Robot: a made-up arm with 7 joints.
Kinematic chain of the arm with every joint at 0, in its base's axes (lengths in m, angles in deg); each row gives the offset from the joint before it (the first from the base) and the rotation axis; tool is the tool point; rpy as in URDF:
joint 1: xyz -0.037 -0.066 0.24 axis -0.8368 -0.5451 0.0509
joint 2: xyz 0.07 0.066 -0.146 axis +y
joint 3: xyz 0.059 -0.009 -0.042 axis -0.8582 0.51 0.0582
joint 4: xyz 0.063 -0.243 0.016 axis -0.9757 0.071 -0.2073
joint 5: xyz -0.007 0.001 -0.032 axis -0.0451 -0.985 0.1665
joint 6: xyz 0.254 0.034 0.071 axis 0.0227 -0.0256 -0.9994
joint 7: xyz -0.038 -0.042 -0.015 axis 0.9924 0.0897 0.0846
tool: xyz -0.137 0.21 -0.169 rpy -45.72 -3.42 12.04
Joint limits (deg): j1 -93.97..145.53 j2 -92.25..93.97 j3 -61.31..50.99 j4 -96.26..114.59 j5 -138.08..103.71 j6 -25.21..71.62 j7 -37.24..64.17
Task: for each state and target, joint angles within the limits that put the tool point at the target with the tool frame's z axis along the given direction. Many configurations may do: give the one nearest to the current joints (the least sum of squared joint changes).
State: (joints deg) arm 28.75 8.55 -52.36 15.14 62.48 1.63 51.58
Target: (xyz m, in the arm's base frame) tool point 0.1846 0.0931 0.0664 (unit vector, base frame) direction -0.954 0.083 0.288
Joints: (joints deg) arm 3.39 5.71 -51.22 45.30 48.62 24.18 58.28
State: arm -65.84 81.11 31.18 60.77 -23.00 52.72 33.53
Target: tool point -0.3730 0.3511 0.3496 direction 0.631 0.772 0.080
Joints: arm -92.15 84.87 18.09 22.55 -23.46 35.66 44.73
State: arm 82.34 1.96 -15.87 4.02 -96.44 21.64 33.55
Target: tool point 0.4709 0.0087 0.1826 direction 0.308 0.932 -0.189
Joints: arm 102.51 -44.39 -58.76 6.99 -119.62 51.27 9.27
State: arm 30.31 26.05 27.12 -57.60 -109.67 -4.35 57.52
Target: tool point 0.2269 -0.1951 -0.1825 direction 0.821 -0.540 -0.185
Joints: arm 27.71 35.57 24.83 -20.20 -102.91 24.19 64.17
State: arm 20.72 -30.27 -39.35 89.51 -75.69 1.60 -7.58
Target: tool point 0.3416 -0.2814 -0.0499 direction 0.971 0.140 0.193
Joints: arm 25.01 -36.10 -32.28 84.44 -107.82 5.69 -23.95
